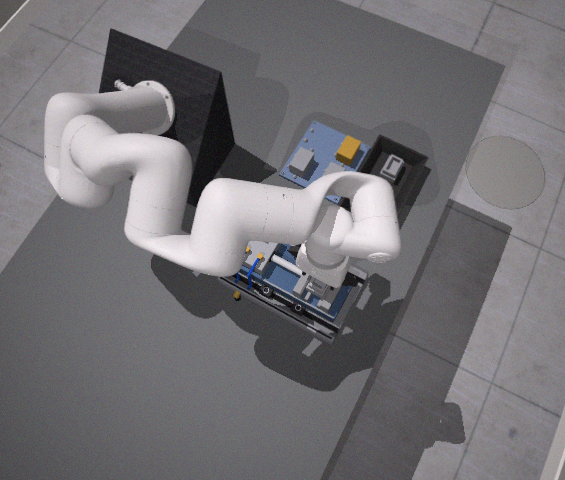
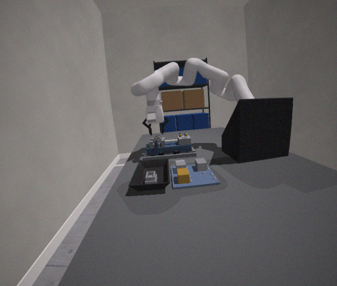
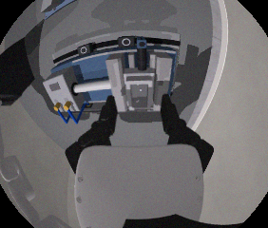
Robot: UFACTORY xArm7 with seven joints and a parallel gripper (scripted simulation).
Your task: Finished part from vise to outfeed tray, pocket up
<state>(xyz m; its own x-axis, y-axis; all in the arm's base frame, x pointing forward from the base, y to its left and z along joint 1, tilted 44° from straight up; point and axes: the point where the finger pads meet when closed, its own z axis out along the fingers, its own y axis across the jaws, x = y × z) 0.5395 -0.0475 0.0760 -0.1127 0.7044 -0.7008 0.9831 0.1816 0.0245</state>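
My gripper is now 6 cm past the blue vise, 1 cm to the left of it and 10 cm above it. The rest, counted from my hand: yellow blank: 15 cm behind, 35 cm to the left, 12 cm below.
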